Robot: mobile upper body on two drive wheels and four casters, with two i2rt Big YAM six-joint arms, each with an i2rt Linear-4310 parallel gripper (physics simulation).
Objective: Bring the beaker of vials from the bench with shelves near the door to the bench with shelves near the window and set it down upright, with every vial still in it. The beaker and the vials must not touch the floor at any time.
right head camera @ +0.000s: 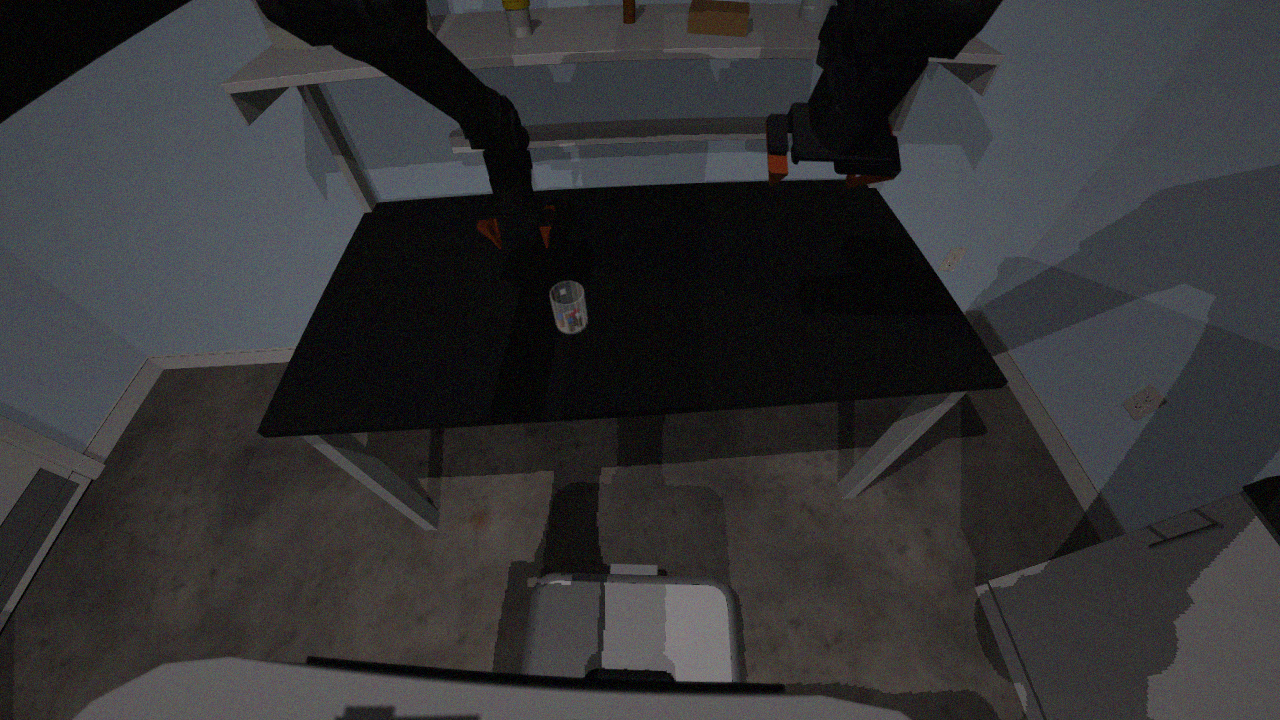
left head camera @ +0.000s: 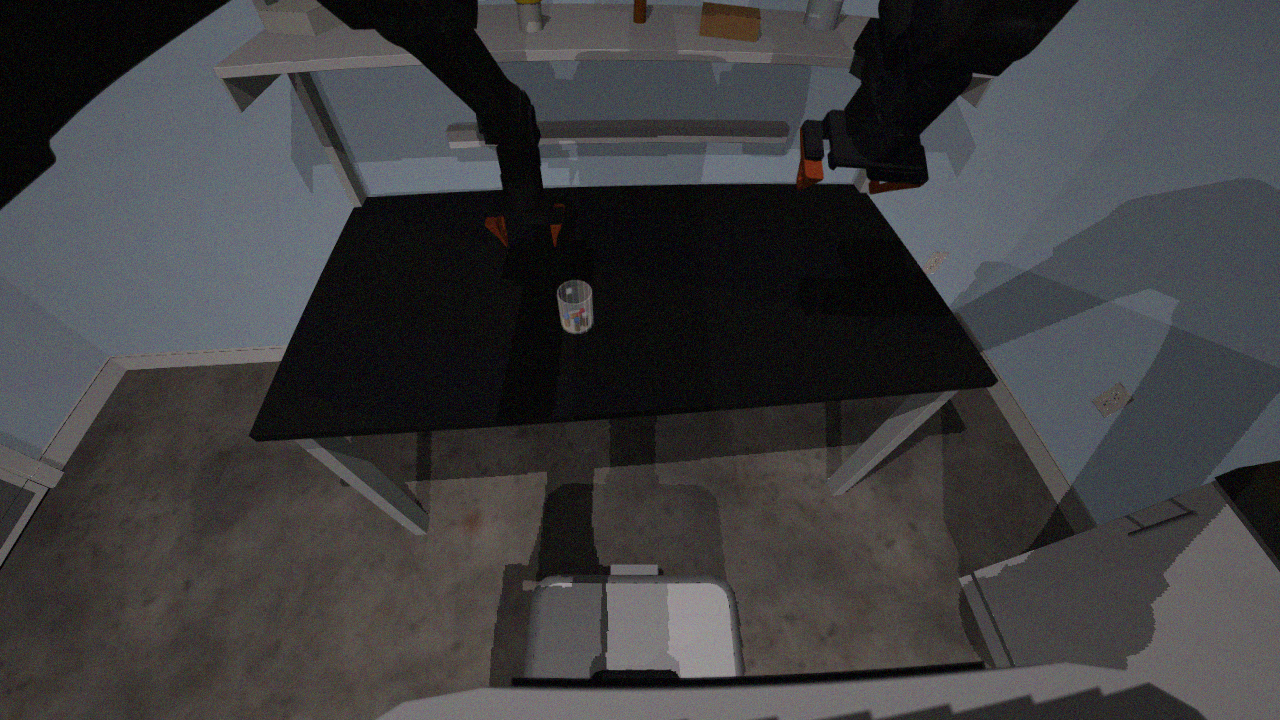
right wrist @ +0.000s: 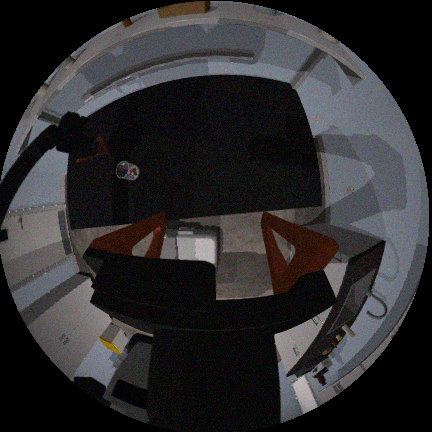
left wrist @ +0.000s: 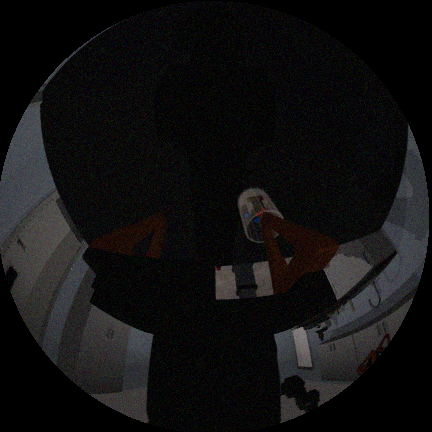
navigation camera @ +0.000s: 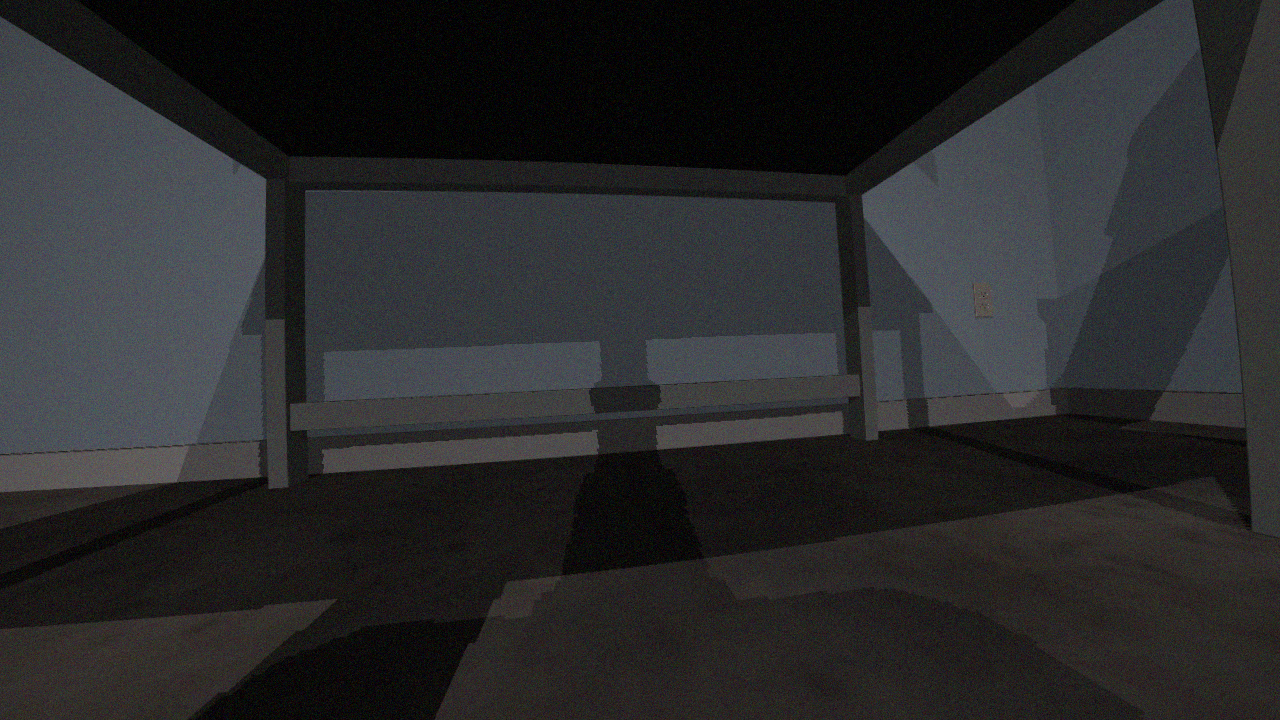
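Note:
A clear beaker (left head camera: 575,307) (right head camera: 569,307) (left wrist: 255,207) (right wrist: 128,171) stands upright on the black bench top (left head camera: 760,313) (right head camera: 760,313) (right wrist: 225,150), left of its middle. Several vials with red and blue caps show inside; their exact number is unclear. My left gripper (left head camera: 531,243) (right head camera: 520,243) (left wrist: 212,216) (right wrist: 98,153) is open above the bench, behind and left of the beaker in the head views. In the left wrist view one finger overlaps the beaker's rim; contact cannot be told. My right gripper (left head camera: 845,183) (right head camera: 819,179) (right wrist: 213,216) is open and empty, high and far right of the beaker.
A shelf (left head camera: 626,46) (right head camera: 617,42) above the bench's back holds a brown box (left head camera: 729,22) (right head camera: 718,17) and containers. A grey cabinet (left head camera: 1074,573) stands at the lower right. Bench legs (left head camera: 375,492) (navigation camera: 277,394) and a low rear rail (navigation camera: 447,411) stand ahead.

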